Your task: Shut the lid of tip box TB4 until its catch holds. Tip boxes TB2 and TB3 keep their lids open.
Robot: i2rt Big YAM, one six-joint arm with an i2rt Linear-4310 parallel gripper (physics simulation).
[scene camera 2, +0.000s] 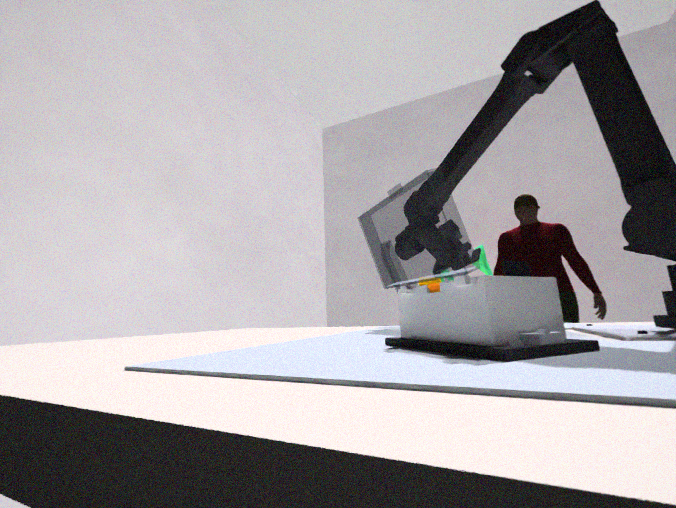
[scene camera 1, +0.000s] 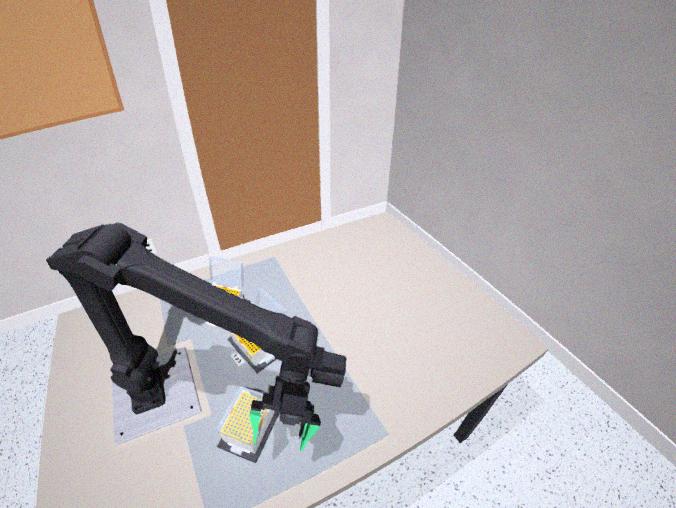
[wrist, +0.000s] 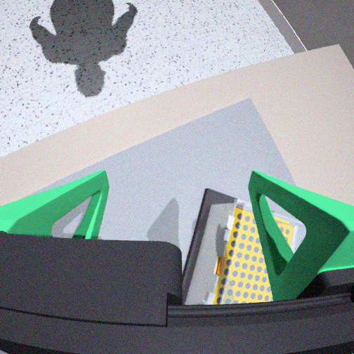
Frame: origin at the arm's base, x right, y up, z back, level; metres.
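Where they show: gripper, between the fingertips: (scene camera 1: 278,447); arm's base, origin of its link: (scene camera 1: 148,391).
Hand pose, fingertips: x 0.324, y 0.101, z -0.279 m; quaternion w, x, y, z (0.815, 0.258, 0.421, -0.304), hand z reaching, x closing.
Things, the pixels of their centre, and the offset from my fingertips. "pt": a spot on its surface instead. Level surfaces: height alone.
- Tip box TB4, middle of its body: (scene camera 1: 243,418) dx -0.126, dy -0.066, dz +0.050 m
- TB3, a spot on its surface: (scene camera 1: 261,358) pt dx -0.283, dy -0.083, dz -0.048 m
- grey-blue mat, height of its surface: dy -0.105 m
- table, height of its surface: dy -0.108 m
Tip box TB4 (scene camera 1: 237,426) (wrist: 250,260) appears to be the nearest box in scene camera 1; its yellow rack shows through a clear lid that seems to lie over it. Whether the catch holds cannot be told. My gripper (scene camera 1: 278,445) (scene camera 2: 468,274) (wrist: 178,178) is open and empty, beside and partly over TB4; one finger overlaps its rack in the wrist view. TB3 (scene camera 1: 261,358) is partly hidden by the arm; its clear lid (scene camera 1: 270,300) stands open. The backmost box, likely TB2 (scene camera 1: 226,289) (scene camera 2: 448,314), has its lid (scene camera 1: 226,270) (scene camera 2: 377,240) open.
The boxes stand on a grey-blue mat (scene camera 1: 349,415) (scene camera 2: 273,360) (wrist: 220,145). The arm's base plate (scene camera 1: 183,393) lies left of them in scene camera 1. The forearm crosses over TB3. A person in red (scene camera 2: 527,251) stands beyond the table. The table (scene camera 1: 437,327) meets walls behind.
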